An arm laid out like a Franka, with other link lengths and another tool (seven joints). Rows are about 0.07 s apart.
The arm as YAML. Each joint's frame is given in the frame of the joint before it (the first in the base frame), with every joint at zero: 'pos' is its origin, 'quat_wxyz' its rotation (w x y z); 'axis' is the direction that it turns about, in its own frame. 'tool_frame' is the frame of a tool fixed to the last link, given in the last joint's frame.
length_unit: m
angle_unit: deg
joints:
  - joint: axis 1
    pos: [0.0, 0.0, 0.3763]
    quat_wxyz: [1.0, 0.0, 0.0, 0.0]
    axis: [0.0, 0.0, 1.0]
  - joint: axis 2
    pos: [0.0, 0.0, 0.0]
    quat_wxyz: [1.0, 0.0, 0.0, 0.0]
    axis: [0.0, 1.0, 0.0]
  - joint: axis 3
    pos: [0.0, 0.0, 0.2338]
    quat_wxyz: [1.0, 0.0, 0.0, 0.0]
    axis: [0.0, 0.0, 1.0]
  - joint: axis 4
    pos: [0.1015, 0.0, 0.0]
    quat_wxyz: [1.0, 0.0, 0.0, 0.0]
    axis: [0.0, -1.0, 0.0]
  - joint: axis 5
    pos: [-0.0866, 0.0, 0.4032]
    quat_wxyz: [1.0, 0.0, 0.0, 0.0]
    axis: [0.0, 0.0, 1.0]
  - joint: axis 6
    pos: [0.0, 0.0, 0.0]
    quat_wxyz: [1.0, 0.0, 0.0, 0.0]
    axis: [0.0, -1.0, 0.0]
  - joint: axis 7
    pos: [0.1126, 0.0, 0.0]
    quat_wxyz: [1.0, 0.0, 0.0, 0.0]
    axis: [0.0, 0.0, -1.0]
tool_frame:
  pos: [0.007, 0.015, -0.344]
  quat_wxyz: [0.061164, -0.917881, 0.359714, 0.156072]
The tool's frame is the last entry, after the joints.
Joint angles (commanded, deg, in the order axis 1, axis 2, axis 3, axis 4, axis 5, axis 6, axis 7), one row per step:
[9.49 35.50 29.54 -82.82 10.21 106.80 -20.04]
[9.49 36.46 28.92 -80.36 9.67 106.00 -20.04]
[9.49 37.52 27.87 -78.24 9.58 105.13 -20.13]
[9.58 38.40 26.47 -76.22 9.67 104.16 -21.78]
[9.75 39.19 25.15 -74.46 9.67 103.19 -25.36]
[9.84 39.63 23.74 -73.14 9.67 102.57 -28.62]
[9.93 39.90 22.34 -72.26 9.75 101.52 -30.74]
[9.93 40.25 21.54 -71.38 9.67 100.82 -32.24]
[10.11 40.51 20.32 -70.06 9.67 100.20 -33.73]
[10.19 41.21 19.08 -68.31 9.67 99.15 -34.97]
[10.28 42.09 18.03 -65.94 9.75 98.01 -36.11]
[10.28 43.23 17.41 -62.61 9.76 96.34 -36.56]
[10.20 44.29 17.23 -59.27 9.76 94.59 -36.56]
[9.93 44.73 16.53 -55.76 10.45 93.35 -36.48]
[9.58 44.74 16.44 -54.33 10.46 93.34 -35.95]
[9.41 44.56 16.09 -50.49 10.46 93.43 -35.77]
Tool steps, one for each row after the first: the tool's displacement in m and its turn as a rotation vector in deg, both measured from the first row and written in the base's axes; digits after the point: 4 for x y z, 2 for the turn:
[0.0158 -0.0054 0.0054 0.07 -0.77 -0.65]
[0.0300 -0.0147 0.0061 -0.05 -0.93 -1.61]
[0.0443 -0.0268 0.0066 0.19 -1.52 -1.33]
[0.0551 -0.0387 0.0062 0.90 -2.62 0.94]
[0.0672 -0.0523 0.0060 1.38 -3.91 2.78]
[0.0740 -0.0668 0.0040 1.21 -4.23 3.90]
[0.0795 -0.0762 0.0035 1.19 -4.61 4.74]
[0.0899 -0.0869 0.0063 1.14 -5.52 5.29]
[0.0994 -0.0997 0.0073 0.94 -5.95 5.59]
[0.1101 -0.1096 0.0120 1.04 -6.61 5.83]
[0.1209 -0.1167 0.0224 1.27 -7.23 5.69]
[0.1292 -0.1205 0.0350 1.62 -7.72 5.42]
[0.1458 -0.1274 0.0567 2.41 -9.22 4.15]
[0.1568 -0.1314 0.0683 2.61 -10.38 2.96]
[0.1817 -0.1356 0.1027 3.54 -14.19 1.57]

